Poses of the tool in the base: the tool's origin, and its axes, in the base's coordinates. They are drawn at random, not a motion.
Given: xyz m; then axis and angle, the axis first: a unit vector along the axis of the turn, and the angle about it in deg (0 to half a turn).
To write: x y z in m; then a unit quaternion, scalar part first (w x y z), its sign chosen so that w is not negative. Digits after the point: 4 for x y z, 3 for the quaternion.
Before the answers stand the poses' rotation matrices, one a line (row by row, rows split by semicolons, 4 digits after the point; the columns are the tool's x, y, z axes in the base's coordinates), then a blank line. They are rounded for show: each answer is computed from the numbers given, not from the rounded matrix.
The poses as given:
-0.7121 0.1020 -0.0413 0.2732 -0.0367 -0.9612 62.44
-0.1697 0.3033 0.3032 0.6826 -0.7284 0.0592 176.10
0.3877 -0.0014 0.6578 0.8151 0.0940 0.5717 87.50
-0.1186 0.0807 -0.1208 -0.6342 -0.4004 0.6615 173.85
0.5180 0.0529 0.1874 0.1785 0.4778 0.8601 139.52
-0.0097 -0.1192 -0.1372 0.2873 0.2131 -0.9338 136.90
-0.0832 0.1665 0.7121 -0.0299 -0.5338 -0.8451 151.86
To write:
0.5028 0.8468 -0.1737; -0.8576 0.4634 -0.2233; -0.1086 0.2612 0.9592
-0.0669 -0.9973 0.0312; -0.9892 0.0622 -0.1326; 0.1303 -0.0397 -0.9907
0.6790 -0.4979 0.5395; 0.6444 0.0521 -0.7629; 0.3517 0.8657 0.3562
-0.1922 0.4355 -0.8794; 0.5772 -0.6746 -0.4602; -0.7936 -0.5961 -0.1217
-0.7045 -0.4082 0.5805; 0.7086 -0.3587 0.6077; -0.0399 0.8395 0.5419
-0.5873 0.7440 -0.3186; -0.5321 -0.6516 -0.5406; -0.6098 -0.1480 0.7786
-0.8801 0.4286 -0.2042; -0.3685 -0.3456 0.8630; 0.2993 0.8348 0.4621

-0.7121 0.1020 -0.0413 0.855 0.142 -0.019 -0.498
-0.1697 0.3033 0.3032 0.034 0.682 -0.728 0.059
0.3877 -0.0014 0.6578 0.722 0.564 0.065 0.395
-0.1186 0.0807 -0.1208 0.054 -0.633 -0.400 0.661
0.5180 0.0529 0.1874 0.346 0.167 0.448 0.807
-0.0097 -0.1192 -0.1372 0.367 0.267 0.198 -0.869
-0.0832 0.1665 0.7121 0.243 -0.029 -0.518 -0.820

